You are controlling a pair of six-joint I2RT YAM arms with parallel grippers.
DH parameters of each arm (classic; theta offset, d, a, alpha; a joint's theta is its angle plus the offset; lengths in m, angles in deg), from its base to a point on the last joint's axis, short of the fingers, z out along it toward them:
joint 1: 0 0.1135 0.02 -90
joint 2: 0 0 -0.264 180
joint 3: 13.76 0 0.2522 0
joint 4: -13.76 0 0.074 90
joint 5: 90 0 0 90
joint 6: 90 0.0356 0 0
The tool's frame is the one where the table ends.
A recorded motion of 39 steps. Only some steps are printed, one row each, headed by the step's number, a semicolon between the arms.
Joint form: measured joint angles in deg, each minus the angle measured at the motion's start. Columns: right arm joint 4, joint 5, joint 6, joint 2, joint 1, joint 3; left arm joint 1, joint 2, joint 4, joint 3, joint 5, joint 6.
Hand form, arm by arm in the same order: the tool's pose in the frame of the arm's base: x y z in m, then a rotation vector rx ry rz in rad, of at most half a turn. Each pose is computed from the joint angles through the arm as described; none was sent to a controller.
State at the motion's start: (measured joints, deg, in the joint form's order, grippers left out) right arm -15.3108 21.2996 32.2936 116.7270 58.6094 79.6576; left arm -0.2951 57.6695 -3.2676 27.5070 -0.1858 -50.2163
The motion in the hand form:
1: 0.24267 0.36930 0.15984 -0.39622 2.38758 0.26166; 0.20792 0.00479 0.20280 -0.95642 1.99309 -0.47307
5: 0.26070 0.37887 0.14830 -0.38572 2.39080 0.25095; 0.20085 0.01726 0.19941 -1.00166 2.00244 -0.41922
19: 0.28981 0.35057 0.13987 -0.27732 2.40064 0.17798; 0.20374 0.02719 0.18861 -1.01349 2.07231 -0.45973
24: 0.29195 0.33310 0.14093 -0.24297 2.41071 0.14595; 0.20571 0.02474 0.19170 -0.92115 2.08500 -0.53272
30: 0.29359 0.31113 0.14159 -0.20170 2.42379 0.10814; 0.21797 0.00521 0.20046 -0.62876 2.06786 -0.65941
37: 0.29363 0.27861 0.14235 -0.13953 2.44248 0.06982; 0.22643 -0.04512 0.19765 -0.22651 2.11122 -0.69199
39: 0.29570 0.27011 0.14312 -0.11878 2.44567 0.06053; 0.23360 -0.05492 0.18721 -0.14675 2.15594 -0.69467
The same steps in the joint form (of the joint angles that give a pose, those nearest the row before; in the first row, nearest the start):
1: 0.07 0.02 -0.07 1.64 -0.24 1.38; 1.55 -0.96 -1.38 -0.55 -0.17 0.39
5: 0.20 -0.31 -0.74 6.25 -1.55 5.84; 5.22 -2.27 -4.15 -1.11 0.28 1.95
19: 1.31 0.94 -0.79 6.23 -6.49 3.87; 8.92 0.94 -4.48 -1.14 6.10 3.96
24: 1.33 1.40 -0.66 3.98 -8.07 0.72; 8.92 0.83 -2.80 -1.14 10.51 6.14
30: 1.42 1.81 -0.57 1.20 -10.08 -3.21; 4.28 2.34 5.77 -1.14 16.44 11.17
37: 1.99 1.79 -0.39 -3.06 -13.14 -9.18; -8.63 6.43 12.31 -0.94 15.54 19.87
39: 2.03 1.73 -0.44 -3.93 -14.21 -10.23; -10.58 10.80 13.97 -0.37 16.28 22.34

